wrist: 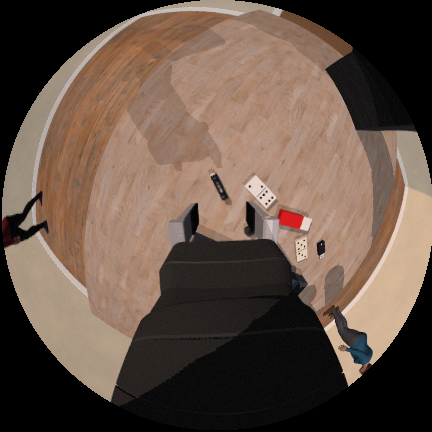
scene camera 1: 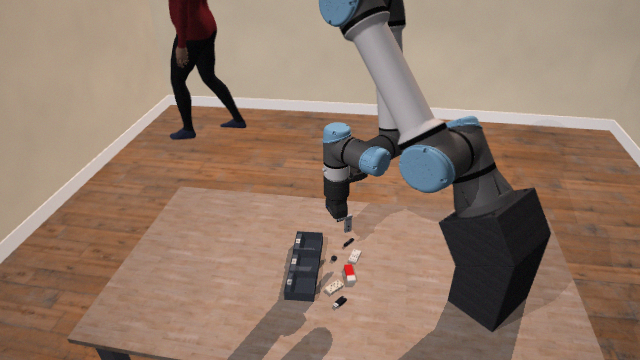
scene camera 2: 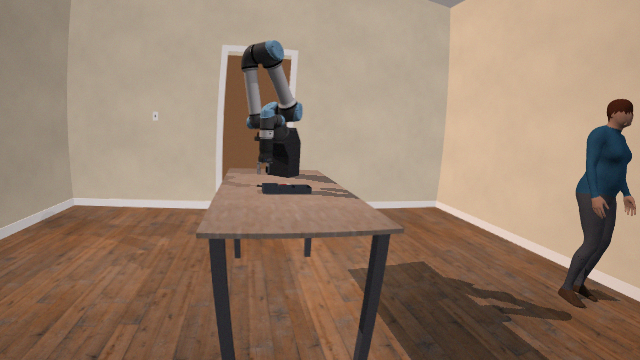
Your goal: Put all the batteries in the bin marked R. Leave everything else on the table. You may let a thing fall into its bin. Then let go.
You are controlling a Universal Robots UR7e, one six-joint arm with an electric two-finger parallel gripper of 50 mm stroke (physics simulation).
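Frame: origin at the arm's base, x ahead, y left, z up, level; metres.
Where they show: gripper, fingertip midpoint: (wrist: 221, 211) (scene camera 1: 343, 226) (scene camera 2: 262, 173); arm's base at its link origin: (scene camera 1: 485, 205) (scene camera 2: 279, 134).
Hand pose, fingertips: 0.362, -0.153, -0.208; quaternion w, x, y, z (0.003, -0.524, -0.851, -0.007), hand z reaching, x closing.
Each offset is from my fingertips to the top centre of the thing, as dx, dy, dz.
A slim black cylinder with a silvery end {-0.018, -0.011, -0.070} (scene camera 1: 348, 242) (wrist: 219, 186), which looks like a battery, lies on the table. My gripper (scene camera 1: 344, 226) (scene camera 2: 263, 171) (wrist: 221, 211) is open and empty, above the table close to this cylinder. In the wrist view the cylinder lies just beyond the gap between the fingers. A small dark round thing {+0.027, +0.065, -0.072} (scene camera 1: 333, 258) (wrist: 249, 231) is partly hidden by the right finger in the wrist view; I cannot tell what it is. The middle compartment (scene camera 1: 307, 261) of the dark tray is the bin marked R; its letter is too small to read.
The three-compartment tray (scene camera 1: 300, 299) (scene camera 2: 286, 189) is mostly hidden in the wrist view. Beside it lie two dominoes {-0.037, +0.052, -0.073} (scene camera 1: 355, 256) (wrist: 260, 191) {+0.021, +0.183, -0.073} (scene camera 1: 334, 287) (wrist: 301, 249), a red and white block {-0.023, +0.131, -0.068} (scene camera 1: 349, 273) (wrist: 291, 219) and a black USB stick {+0.004, +0.239, -0.073} (scene camera 1: 340, 302) (wrist: 321, 248).
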